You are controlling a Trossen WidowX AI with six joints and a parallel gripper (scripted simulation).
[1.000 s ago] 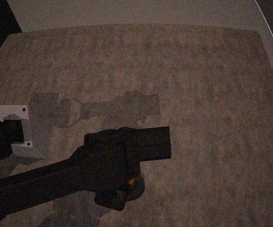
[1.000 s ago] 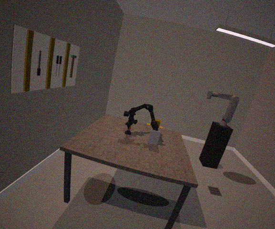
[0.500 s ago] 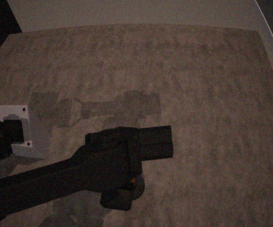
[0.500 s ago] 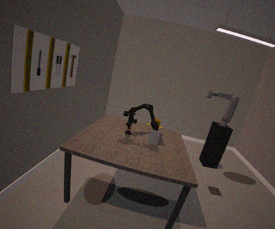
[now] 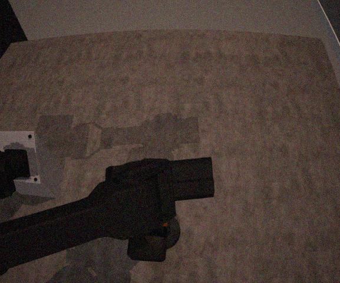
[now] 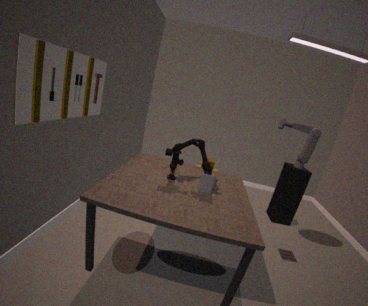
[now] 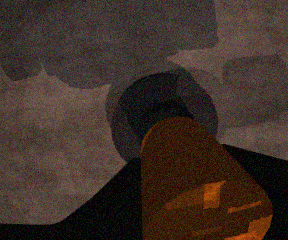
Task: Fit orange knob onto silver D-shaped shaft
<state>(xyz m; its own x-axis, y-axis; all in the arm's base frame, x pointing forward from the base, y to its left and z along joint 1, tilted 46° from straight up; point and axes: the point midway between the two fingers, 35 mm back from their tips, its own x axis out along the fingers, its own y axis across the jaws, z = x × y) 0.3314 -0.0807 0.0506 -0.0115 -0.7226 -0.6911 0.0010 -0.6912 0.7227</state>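
My gripper tip is now 30 mm below the orange knob. From my gripper tip the other things lie so: D-shaft pedestal 40 mm below.
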